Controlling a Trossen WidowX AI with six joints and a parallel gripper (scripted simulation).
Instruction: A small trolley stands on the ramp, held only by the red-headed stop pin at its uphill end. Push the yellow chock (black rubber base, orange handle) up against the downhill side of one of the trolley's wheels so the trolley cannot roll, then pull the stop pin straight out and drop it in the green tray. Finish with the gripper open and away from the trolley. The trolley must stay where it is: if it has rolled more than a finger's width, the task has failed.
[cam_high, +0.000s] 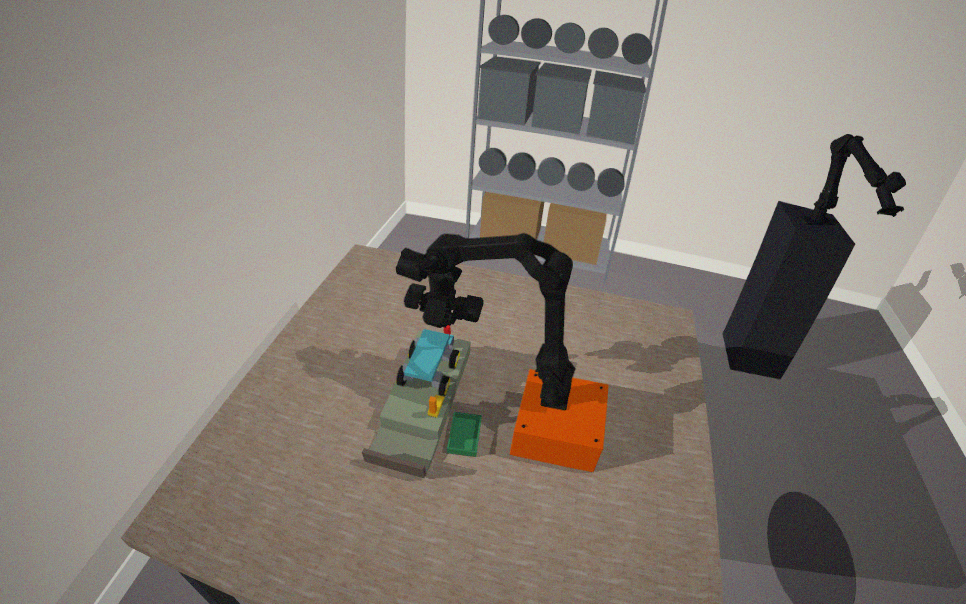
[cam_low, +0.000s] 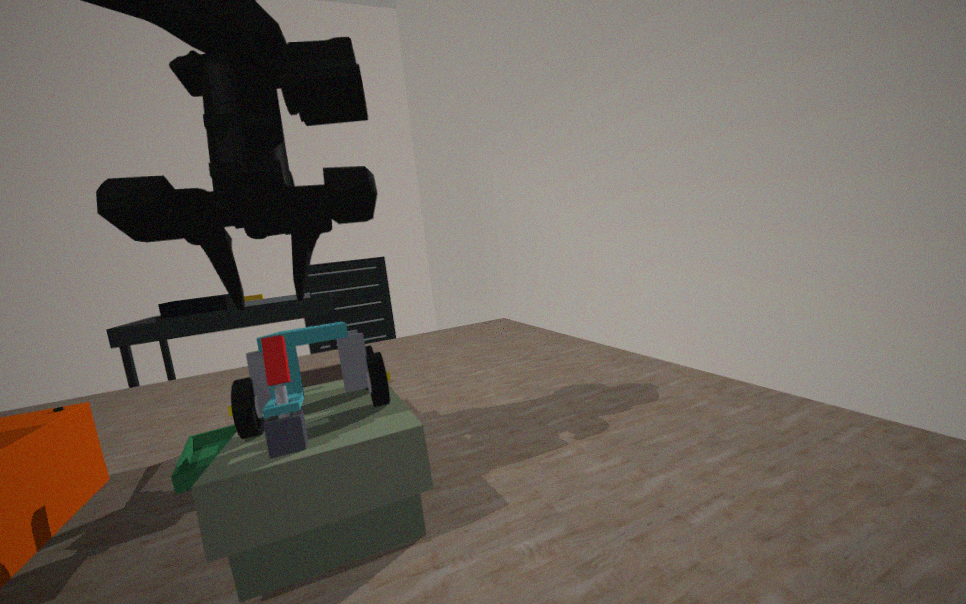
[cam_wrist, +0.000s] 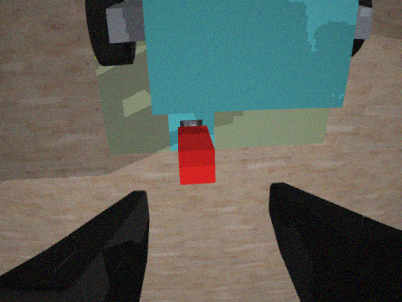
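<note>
Right now the red-headed stop pin is 20 mm to the right of my gripper tip and 60 mm below it. The rest, counted from my gripper tip: yellow chock 30 mm behind, 180 mm to the left, 110 mm below; then ramp block 20 mm ahead, 90 mm to the left, 140 mm below; then blue trolley 20 mm ahead, 80 mm to the left, 80 mm below.
</note>
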